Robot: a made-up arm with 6 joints. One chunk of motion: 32 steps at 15 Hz.
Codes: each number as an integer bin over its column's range. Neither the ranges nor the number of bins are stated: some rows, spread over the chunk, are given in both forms.
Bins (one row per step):
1: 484 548 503 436 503 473
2: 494 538 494 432 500 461
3: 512 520 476 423 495 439
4: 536 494 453 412 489 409
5: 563 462 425 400 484 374
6: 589 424 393 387 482 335
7: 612 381 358 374 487 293
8: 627 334 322 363 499 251
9: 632 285 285 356 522 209
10: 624 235 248 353 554 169
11: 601 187 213 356 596 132
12: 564 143 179 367 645 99
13: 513 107 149 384 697 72
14: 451 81 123 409 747 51
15: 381 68 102 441 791 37
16: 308 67 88 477 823 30
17: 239 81 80 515 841 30
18: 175 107 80 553 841 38
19: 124 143 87 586 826 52
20: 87 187 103 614 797 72
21: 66 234 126 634 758 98
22: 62 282 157 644 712 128
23: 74 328 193 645 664 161
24: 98 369 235 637 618 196
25: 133 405 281 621 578 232
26: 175 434 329 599 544 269
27: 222 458 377 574 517 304
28: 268 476 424 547 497 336
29: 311 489 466 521 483 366
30: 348 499 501 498 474 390
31: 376 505 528 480 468 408
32: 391 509 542 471 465 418
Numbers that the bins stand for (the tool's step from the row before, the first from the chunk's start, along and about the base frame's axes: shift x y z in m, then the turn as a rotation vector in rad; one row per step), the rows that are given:
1: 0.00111 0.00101 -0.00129 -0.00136 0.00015 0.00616
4: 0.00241 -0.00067 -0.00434 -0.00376 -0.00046 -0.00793
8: 0.00469 -0.00564 -0.01234 -0.00866 -0.00002 -0.04272
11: 0.00404 -0.01020 -0.01899 -0.00936 0.00425 -0.06893
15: -0.00147 -0.01389 -0.02577 -0.00086 0.01284 -0.08985
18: -0.00662 -0.01268 -0.02712 0.01036 0.01504 -0.08963
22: -0.00945 -0.00725 -0.02241 0.01946 0.00936 -0.06981
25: -0.00767 -0.00343 -0.01484 0.01716 0.00346 -0.04691
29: -0.00322 -0.00083 -0.00355 0.00715 -0.00073 -0.01740
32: -0.00122 -0.00021 0.00110 0.00215 -0.00152 -0.00595
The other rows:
2: 0.00136 0.00069 -0.00184 -0.00176 0.00002 0.00352
3: 0.00181 0.00014 -0.00293 -0.00266 -0.00020 -0.00132
5: 0.00309 -0.00166 -0.00605 -0.00496 -0.00068 -0.01564
6: 0.00374 -0.00284 -0.00800 -0.00626 -0.00077 -0.02423
7: 0.00432 -0.00418 -0.01014 -0.00756 -0.00055 -0.03348
9: 0.00482 -0.00716 -0.01460 -0.00936 0.00099 -0.05197
10: 0.00462 -0.00871 -0.01686 -0.00966 0.00240 -0.06078
12: 0.00311 -0.01156 -0.02107 -0.00826 0.00641 -0.07620
13: 0.00184 -0.01268 -0.02290 -0.00656 0.00870 -0.08214
14: 0.00029 -0.01349 -0.02449 -0.00406 0.01090 -0.08677
16: -0.00329 -0.01392 -0.02663 0.00275 0.01425 -0.09139
17: -0.00502 -0.01349 -0.02712 0.00655 0.01504 -0.09139
19: -0.00790 -0.01156 -0.02669 0.01366 0.01438 -0.08655
20: -0.00882 -0.01020 -0.02571 0.01646 0.01310 -0.08214
21: -0.00935 -0.00874 -0.02431 0.01846 0.01139 -0.07642
23: -0.00915 -0.00582 -0.02022 0.01956 0.00725 -0.06254
24: -0.00855 -0.00455 -0.01765 0.01876 0.00522 -0.05484
26: -0.00662 -0.00253 -0.01191 0.01496 0.00196 -0.03876
27: -0.00544 -0.00179 -0.00898 0.01246 0.00077 -0.03105
28: -0.00429 -0.00123 -0.00611 0.00975 -0.00011 -0.02401
30: -0.00229 -0.00052 -0.00141 0.00485 -0.00112 -0.01211
31: -0.00159 -0.00033 0.00024 0.00305 -0.00139 -0.00815

